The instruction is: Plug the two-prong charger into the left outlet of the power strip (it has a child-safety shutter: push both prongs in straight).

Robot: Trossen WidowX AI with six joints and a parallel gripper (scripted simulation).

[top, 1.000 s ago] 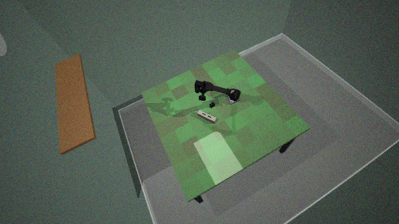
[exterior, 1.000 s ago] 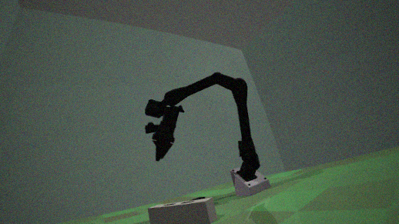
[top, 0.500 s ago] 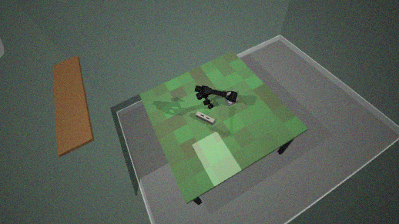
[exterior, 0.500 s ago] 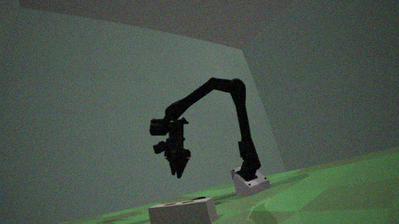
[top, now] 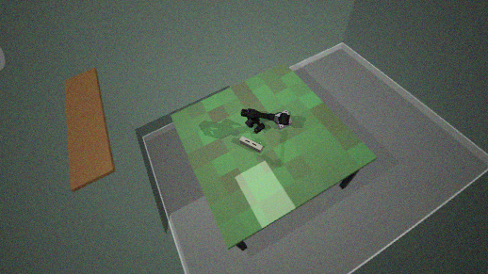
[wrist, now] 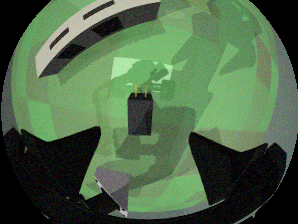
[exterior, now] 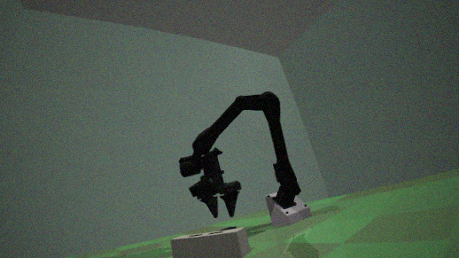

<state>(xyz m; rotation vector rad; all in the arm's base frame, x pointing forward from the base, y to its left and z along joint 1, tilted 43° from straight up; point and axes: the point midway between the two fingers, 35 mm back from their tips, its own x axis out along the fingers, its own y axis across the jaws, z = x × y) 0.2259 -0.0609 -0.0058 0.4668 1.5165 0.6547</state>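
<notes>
My gripper tip is 1 cm short of the dark charger, 1 cm to the right of it and 6 cm above it.
</notes>
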